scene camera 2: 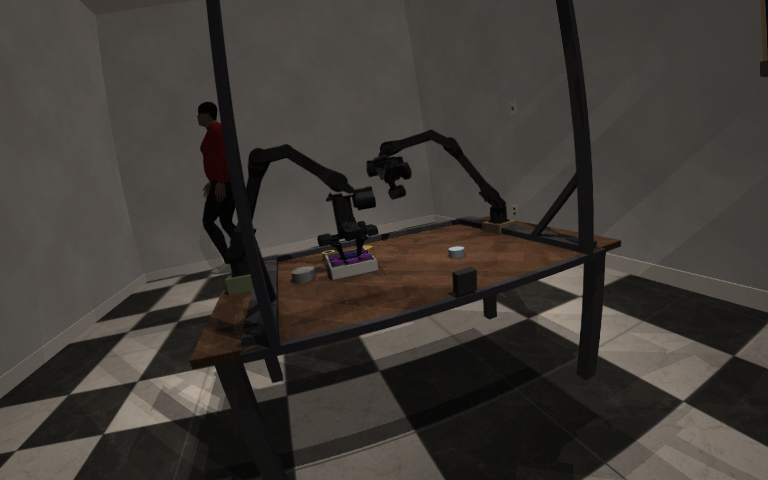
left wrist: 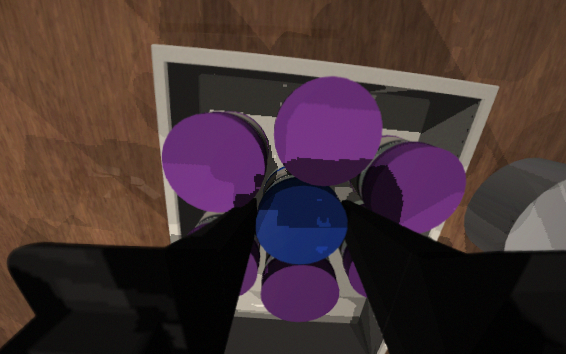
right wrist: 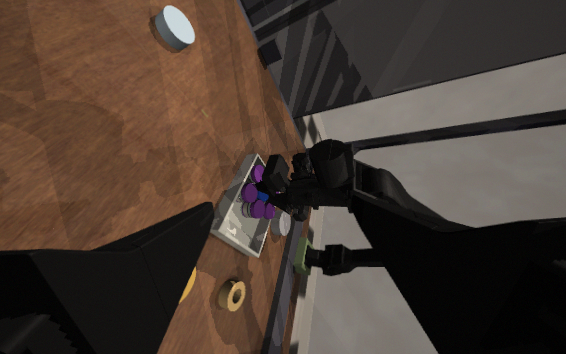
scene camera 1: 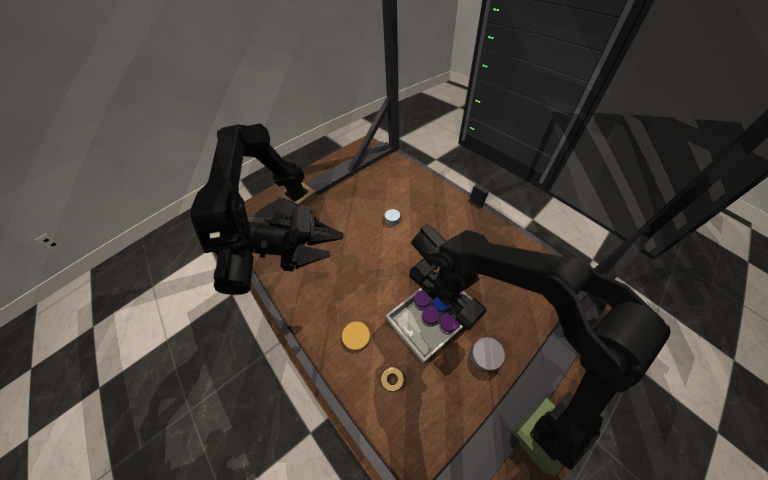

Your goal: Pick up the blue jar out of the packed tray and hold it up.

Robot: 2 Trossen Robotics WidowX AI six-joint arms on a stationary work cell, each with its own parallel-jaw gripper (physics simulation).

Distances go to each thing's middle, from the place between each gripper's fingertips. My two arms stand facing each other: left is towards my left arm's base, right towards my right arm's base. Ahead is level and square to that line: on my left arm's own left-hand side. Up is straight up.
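Labels:
The blue jar (left wrist: 298,223) sits 200 mm to the left of my right hand, 140 mm behind it and 200 mm below it. Counted from that same right hand, I find the tray (scene camera 1: 425,339) 110 mm behind, 200 mm to the left and 240 mm below, while the grey cylinder (scene camera 1: 487,354) is 360 mm to the left of the hand, 130 mm behind it and 210 mm below it.
At my left hand I see the blue jar, right at it. The tray is 3 cm ahead of my left hand and 4 cm below it, and the grey cylinder is 1 cm ahead of that hand, 1 cm below it and 16 cm to the left.

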